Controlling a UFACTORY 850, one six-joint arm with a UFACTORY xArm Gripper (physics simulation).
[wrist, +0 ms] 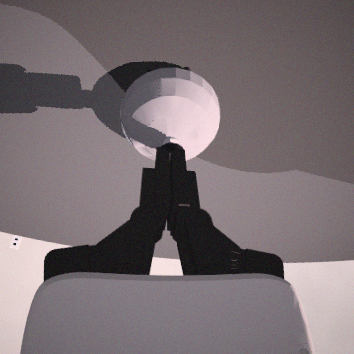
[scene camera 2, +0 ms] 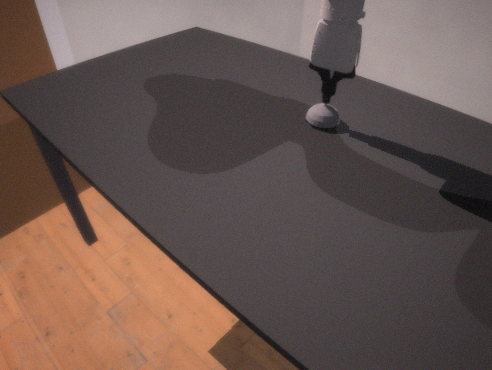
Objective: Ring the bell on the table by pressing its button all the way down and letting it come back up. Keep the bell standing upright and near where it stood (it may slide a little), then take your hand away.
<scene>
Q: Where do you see a dome-shaped bell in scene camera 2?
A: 321,116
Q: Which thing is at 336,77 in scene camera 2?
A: My gripper.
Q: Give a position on a dome-shaped bell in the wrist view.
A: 170,104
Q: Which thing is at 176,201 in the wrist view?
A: My gripper.
</scene>
